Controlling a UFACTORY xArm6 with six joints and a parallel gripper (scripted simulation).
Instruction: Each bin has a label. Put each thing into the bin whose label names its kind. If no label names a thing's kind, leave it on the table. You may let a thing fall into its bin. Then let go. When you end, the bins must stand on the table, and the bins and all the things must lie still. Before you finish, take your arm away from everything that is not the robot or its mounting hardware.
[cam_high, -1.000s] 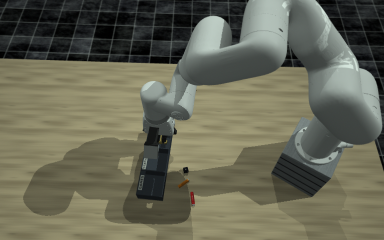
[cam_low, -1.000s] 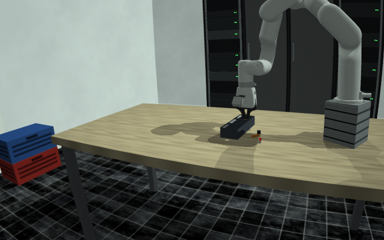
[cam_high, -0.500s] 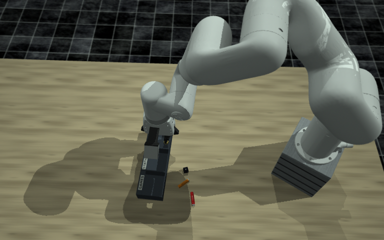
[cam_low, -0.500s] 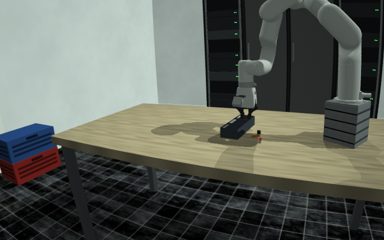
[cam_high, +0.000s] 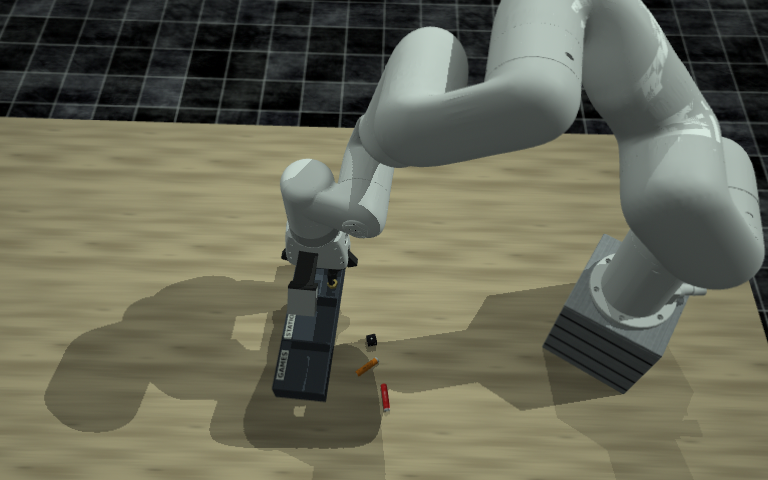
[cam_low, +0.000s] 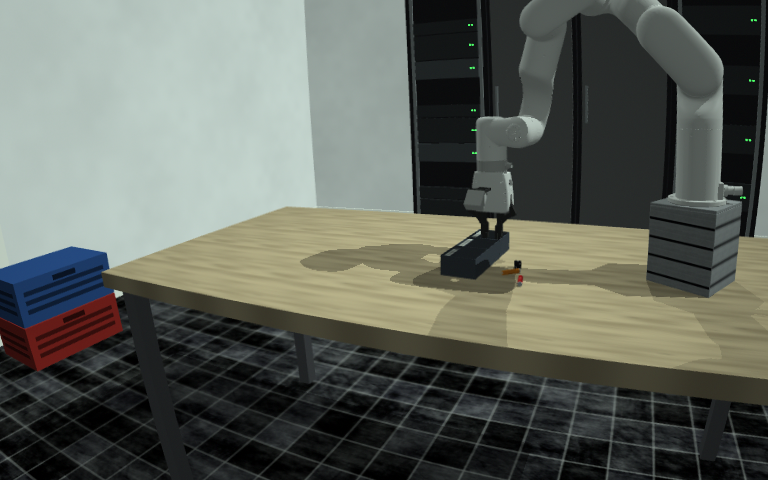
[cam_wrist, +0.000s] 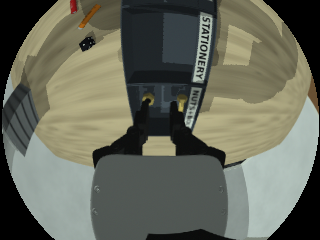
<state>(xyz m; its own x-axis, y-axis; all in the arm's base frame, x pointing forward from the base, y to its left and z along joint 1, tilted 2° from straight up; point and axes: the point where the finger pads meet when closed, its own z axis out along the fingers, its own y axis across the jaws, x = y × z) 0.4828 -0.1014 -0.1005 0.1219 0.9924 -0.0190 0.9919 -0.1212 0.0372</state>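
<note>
My gripper is now 2 cm past the brass nut and 4 cm above it. From my hand the other things lie so: dark three-part bin (2 cm ahead, 8 cm to the left, 3 cm below); black die (9 cm behind, 11 cm to the left, 5 cm below); brass bolt (3 cm ahead, 1 cm to the right, 4 cm below).
</note>
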